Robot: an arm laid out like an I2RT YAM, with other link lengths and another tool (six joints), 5 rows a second.
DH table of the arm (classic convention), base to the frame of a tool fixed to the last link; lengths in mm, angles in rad. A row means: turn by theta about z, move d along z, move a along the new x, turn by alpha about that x. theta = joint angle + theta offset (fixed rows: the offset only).
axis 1: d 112.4  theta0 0  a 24  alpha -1.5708
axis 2: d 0  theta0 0  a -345.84  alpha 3.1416
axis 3: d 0  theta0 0.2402  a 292.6  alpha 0
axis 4: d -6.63  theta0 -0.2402  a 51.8  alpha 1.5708
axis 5: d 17.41  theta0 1.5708  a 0  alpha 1.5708
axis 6: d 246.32  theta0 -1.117  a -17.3  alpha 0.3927
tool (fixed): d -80.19  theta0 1.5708  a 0  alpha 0
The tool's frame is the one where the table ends.
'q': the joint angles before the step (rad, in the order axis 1, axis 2, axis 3, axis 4, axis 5, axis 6). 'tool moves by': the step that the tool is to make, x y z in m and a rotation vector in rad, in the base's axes. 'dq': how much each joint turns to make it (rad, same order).
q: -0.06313, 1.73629, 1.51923, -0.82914, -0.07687, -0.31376
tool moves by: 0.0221, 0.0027, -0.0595, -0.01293, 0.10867, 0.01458
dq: 0.01526, 0.14080, -0.00006, 0.03253, 0.01717, -0.00801
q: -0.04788, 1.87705, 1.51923, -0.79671, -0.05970, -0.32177
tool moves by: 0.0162, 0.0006, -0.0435, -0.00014, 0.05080, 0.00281
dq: 0.00374, 0.09986, -0.00057, 0.04969, 0.00264, -0.00008
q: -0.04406, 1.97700, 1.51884, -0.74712, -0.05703, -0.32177
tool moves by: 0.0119, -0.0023, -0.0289, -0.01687, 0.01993, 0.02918
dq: 0.00010, 0.06593, -0.00015, 0.04512, 0.00652, -0.03348
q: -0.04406, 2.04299, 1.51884, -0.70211, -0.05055, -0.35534
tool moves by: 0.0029, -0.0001, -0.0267, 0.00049, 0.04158, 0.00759
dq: -0.00004, 0.05684, 0.00011, 0.01478, -0.00115, -0.00767
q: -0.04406, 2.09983, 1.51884, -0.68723, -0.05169, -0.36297
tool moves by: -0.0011, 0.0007, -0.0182, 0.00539, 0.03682, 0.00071
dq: -0.00004, 0.03771, 0.00001, 0.00070, -0.00382, 0.00034
